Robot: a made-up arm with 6 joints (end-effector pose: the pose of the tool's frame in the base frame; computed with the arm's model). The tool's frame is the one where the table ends.
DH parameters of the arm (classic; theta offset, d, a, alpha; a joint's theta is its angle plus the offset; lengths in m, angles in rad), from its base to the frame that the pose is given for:
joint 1: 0 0.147 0 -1.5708
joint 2: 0.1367 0 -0.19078 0
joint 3: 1.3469 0 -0.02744 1.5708
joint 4: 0 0.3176 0 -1.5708
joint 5: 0 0 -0.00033 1.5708
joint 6: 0 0.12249 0 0
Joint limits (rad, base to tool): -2.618..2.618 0..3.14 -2.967..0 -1.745..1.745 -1.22..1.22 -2.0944..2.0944
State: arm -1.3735 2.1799 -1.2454 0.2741 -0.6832 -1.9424
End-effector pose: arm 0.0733 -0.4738 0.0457 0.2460 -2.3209 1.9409
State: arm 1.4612 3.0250 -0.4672 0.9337 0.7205 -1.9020
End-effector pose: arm -0.0800 -0.1351 -0.0956 1.5086 -0.8609 -0.2329
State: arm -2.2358 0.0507 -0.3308 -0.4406 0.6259 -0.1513
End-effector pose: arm -0.1568 -0.1505 0.2976 1.9685 1.3725 -1.9507
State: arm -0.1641 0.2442 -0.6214 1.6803 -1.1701 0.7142
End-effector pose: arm 0.1223 -0.1340 0.3949 1.4229 -0.7238 1.1365
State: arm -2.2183 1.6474 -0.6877 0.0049 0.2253 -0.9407
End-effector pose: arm -0.1939 -0.2567 -0.0011 -1.8254 -2.4463 0.7356
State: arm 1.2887 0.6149 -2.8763 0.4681 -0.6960 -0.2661
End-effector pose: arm -0.1044 -0.4879 0.5018 1.0855 -1.1355 1.3326
